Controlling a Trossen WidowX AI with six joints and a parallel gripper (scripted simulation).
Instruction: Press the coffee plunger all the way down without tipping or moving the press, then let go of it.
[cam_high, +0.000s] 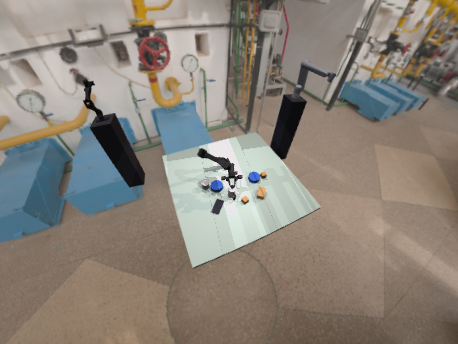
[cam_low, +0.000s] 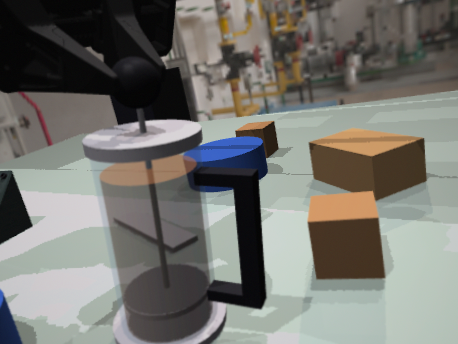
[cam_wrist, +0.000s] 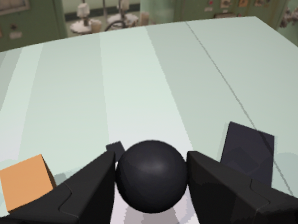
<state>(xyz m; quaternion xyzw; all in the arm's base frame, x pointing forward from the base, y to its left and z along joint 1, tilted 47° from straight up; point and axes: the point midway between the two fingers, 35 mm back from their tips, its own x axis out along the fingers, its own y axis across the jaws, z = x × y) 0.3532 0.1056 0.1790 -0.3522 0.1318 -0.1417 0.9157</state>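
Right now my gripper tip is 9 cm above the coffee press. From my gripper tip the other things lie so: tan box: 29 cm to the left, 15 cm below, 4 cm ahead; grey cylinder: 22 cm to the right, 19 cm behind, 14 cm below.
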